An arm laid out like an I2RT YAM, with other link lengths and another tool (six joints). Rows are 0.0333 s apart.
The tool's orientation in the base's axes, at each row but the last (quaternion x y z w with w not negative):
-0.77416 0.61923 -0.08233 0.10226
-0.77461 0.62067 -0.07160 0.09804
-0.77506 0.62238 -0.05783 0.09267
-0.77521 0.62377 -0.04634 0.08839
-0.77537 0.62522 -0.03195 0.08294
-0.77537 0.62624 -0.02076 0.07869
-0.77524 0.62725 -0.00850 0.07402
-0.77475 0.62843 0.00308 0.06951
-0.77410 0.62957 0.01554 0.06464
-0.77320 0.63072 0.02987 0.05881
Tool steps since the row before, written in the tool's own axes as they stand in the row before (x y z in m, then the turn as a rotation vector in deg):
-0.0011 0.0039 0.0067 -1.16 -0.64 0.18
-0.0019 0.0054 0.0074 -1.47 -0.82 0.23
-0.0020 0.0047 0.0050 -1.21 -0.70 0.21
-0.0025 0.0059 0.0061 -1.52 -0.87 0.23
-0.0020 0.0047 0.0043 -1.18 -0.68 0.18
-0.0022 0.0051 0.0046 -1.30 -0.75 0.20
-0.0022 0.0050 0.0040 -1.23 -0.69 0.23
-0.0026 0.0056 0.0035 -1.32 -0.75 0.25
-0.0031 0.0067 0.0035 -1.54 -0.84 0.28
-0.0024 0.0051 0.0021 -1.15 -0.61 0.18
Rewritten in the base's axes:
-0.0022 0.0006 -0.0075 0.39 1.28 -0.01
-0.0038 0.0012 -0.0085 0.51 1.62 -0.01
-0.0039 0.0013 -0.0058 0.45 1.34 -0.02
-0.0051 0.0017 -0.0070 0.55 1.68 0.00
-0.0043 0.0014 -0.0049 0.43 1.31 0.00
-0.0048 0.0015 -0.0051 0.47 1.44 0.00
-0.0049 0.0015 -0.0044 0.43 1.36 -0.04
-0.0057 0.0018 -0.0038 0.47 1.46 -0.05
-0.0070 0.0021 -0.0037 0.52 1.70 -0.05
-0.0054 0.0016 -0.0021 0.37 1.26 -0.01

